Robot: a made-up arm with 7 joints.
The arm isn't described. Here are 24 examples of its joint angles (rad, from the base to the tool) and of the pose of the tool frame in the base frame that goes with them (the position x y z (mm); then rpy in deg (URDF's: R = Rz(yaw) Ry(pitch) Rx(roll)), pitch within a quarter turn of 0, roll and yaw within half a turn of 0).
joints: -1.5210 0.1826 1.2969 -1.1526 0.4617 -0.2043 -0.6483
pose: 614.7 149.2 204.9 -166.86 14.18 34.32
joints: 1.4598 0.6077 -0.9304 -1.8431 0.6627 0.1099 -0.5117
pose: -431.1 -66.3 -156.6 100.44 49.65 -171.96
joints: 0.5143 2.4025 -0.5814 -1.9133 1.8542 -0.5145 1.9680
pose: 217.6 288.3 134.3 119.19 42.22 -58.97
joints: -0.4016 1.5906 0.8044 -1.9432 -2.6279 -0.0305 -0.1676
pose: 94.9 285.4 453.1 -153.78 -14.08 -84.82
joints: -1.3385 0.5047 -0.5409 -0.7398 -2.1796 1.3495 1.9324
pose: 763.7 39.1 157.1 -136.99 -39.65 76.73
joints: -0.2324 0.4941 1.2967 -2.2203 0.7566 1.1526 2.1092
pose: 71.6 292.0 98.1 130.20 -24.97 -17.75
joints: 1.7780 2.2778 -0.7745 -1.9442 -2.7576 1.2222 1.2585
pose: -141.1 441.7 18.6 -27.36 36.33 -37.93
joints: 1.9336 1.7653 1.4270 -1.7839 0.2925 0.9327 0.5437
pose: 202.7 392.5 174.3 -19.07 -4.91 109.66
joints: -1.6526 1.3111 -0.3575 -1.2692 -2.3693 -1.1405 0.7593
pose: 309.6 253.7 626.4 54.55 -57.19 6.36
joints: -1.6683 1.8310 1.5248 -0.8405 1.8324 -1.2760 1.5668
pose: -240.7 574.6 316.9 -9.80 42.04 160.29
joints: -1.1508 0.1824 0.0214 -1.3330 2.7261 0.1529 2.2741
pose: 617.4 -21.2 198.9 -80.85 -53.54 54.66
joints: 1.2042 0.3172 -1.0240 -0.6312 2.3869 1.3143 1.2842
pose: -628.3 -29.3 -305.0 -40.09 4.14 -30.68
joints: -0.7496 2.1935 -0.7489 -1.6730 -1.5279 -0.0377 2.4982
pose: 218.0 429.8 406.6 -41.24 -0.78 55.77
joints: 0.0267 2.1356 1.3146 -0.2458 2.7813 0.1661 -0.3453
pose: -53.6 546.0 578.5 -176.00 -28.66 12.94
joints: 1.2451 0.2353 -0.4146 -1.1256 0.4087 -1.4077 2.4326
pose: -502.9 -90.8 -311.8 108.42 -8.10 -23.24
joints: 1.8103 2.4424 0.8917 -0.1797 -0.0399 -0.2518 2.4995
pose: 324.5 578.6 209.2 -75.07 47.75 90.03
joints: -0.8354 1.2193 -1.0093 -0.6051 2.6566 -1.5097 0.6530
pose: 519.2 467.2 22.2 166.77 -14.70 50.99
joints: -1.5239 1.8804 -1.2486 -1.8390 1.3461 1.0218 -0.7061
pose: 324.8 237.7 398.9 0.08 8.48 62.70
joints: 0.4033 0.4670 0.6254 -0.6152 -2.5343 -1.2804 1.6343
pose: -241.4 452.3 -406.2 84.91 31.66 161.03
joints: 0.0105 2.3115 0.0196 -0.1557 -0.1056 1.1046 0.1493
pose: 24.7 494.8 640.8 -74.62 -4.36 -158.00
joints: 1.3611 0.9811 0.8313 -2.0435 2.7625 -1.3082 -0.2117
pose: -80.8 380.5 84.5 -169.36 33.56 67.28
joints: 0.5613 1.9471 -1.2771 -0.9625 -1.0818 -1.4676 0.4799
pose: -48.5 690.4 131.6 147.33 30.28 144.09
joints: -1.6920 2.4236 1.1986 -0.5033 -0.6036 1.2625 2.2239
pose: -493.9 512.0 365.5 62.11 -24.27 75.21
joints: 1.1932 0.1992 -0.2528 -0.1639 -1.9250 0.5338 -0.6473
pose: -726.4 -27.8 -186.4 136.61 64.19 72.37
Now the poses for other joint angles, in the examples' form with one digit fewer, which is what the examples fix.
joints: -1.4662 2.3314 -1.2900 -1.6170 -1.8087 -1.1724 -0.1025
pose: 115 410 448 100.8 13.9 8.3
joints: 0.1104 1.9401 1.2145 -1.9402 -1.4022 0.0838 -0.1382
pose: 80 180 539 171.1 -30.2 -123.5
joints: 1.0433 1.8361 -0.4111 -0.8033 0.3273 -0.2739 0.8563
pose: -71 664 132 8.9 6.3 118.3
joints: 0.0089 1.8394 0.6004 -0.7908 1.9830 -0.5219 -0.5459
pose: 128 564 445 -134.1 -5.1 73.4
